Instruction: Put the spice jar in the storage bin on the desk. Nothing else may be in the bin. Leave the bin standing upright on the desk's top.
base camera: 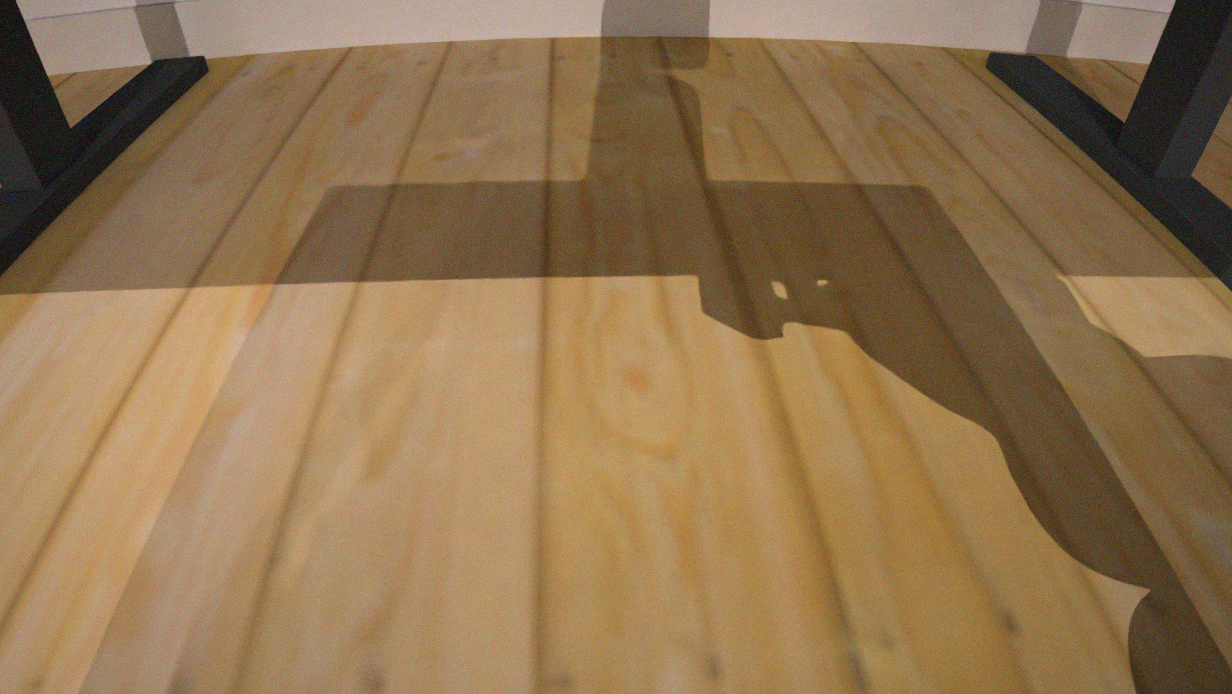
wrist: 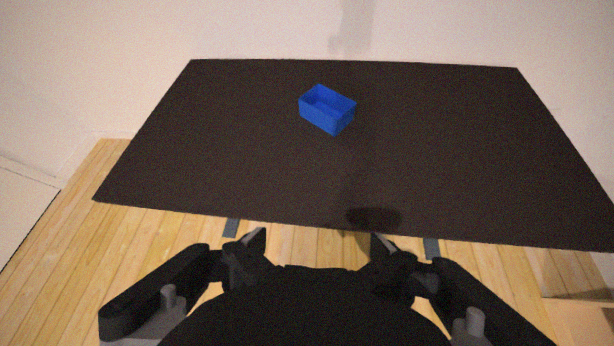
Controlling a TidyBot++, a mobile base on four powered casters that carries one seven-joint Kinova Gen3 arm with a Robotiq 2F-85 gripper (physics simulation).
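Places are measured from the arm's base along level axes (x ahead, y left, z up), in centimetres.
Pixels of known places: gripper, fingertip midpoint: [wrist: 317, 241].
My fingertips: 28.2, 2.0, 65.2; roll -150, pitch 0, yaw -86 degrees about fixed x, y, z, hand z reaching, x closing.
Note:
Behind a point stands the place of what it marks, as x, y, z.
The blue storage bin [wrist: 334, 120] {67.7, 0.7, 39.5} stands upright on the dark desk top [wrist: 225, 165] {52.8, 33.9, 32.3} in the wrist view, a little back from the desk's middle. Its open top faces up, and no object shows in the part of its inside that can be seen. My gripper [wrist: 317, 241] {28.2, 2.0, 65.2} is open, with no object between its fingers. Its fingertips appear in front of the desk's near edge in the wrist view, well short of the bin. The spice jar does not show in either view.
Dark desk legs and feet [base camera: 1047, 103] {93.4, -59.7, -37.8} stand at the left and right in the base view, with a pale wall [base camera: 387, 21] {116.8, 30.6, -36.2} behind. Shadows of the desk and arm lie on the plank floor [base camera: 431, 474] {36.6, 10.0, -39.7}. A pale block-like shape [wrist: 575, 272] shows at the lower right.

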